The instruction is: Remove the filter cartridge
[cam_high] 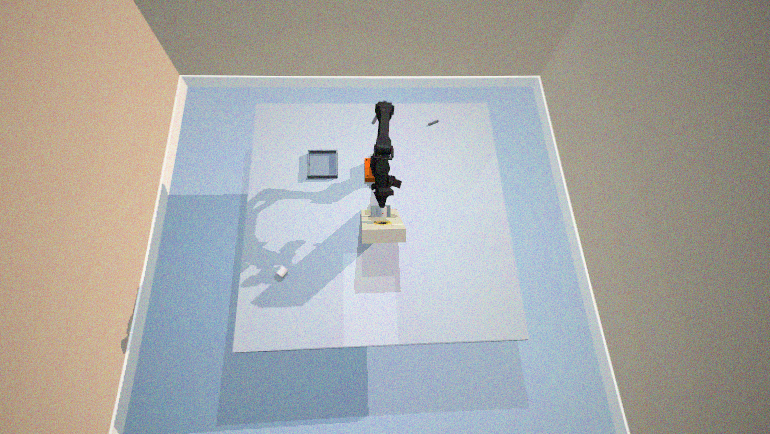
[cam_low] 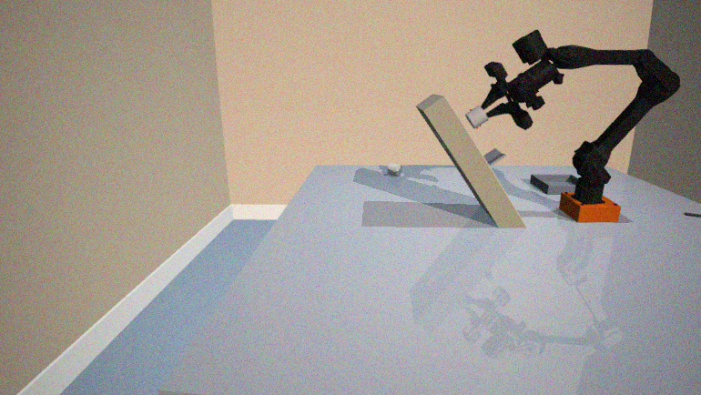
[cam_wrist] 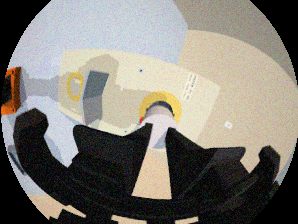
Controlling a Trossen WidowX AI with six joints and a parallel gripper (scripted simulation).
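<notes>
My gripper tip is 1 cm short of the white round filter cartridge and 1 cm above it. Also, from my gripper tip: small grey block: 49 cm to the right, 25 cm below, 11 cm ahead; beige service panel: 11 cm below, 2 cm ahead; grey tray: 42 cm behind, 26 cm below, 21 cm to the right.
</notes>
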